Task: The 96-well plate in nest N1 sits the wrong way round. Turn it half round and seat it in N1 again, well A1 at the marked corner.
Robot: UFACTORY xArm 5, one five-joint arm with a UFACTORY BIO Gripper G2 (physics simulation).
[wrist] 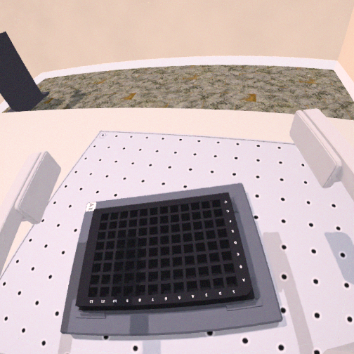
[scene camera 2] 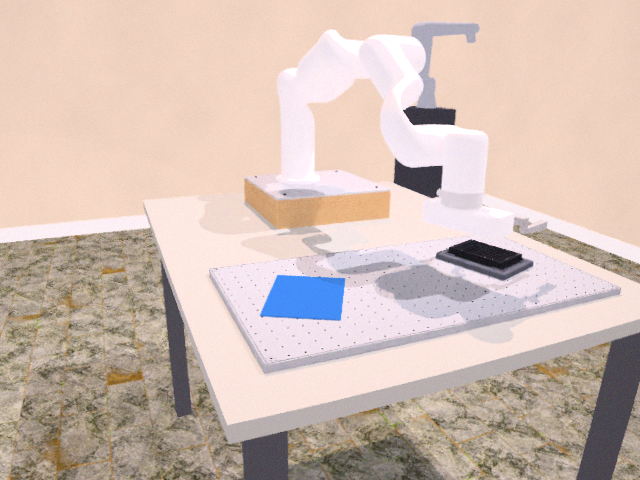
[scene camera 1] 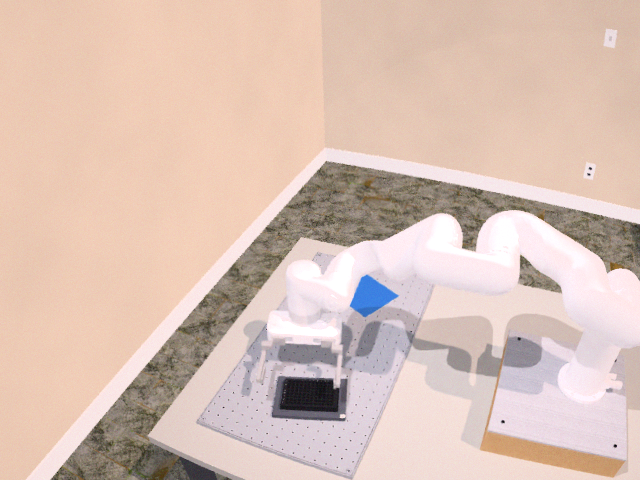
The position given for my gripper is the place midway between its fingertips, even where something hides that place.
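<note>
Black 96-well plate (scene camera 1: 298, 394) (scene camera 2: 482, 253) (wrist: 180, 252). Dark grey nest N1 (scene camera 1: 292, 414). Blue square (scene camera 2: 303, 297) (scene camera 1: 370, 295). My gripper (scene camera 2: 507, 216) (scene camera 1: 297, 384) (wrist: 166, 139).
</note>
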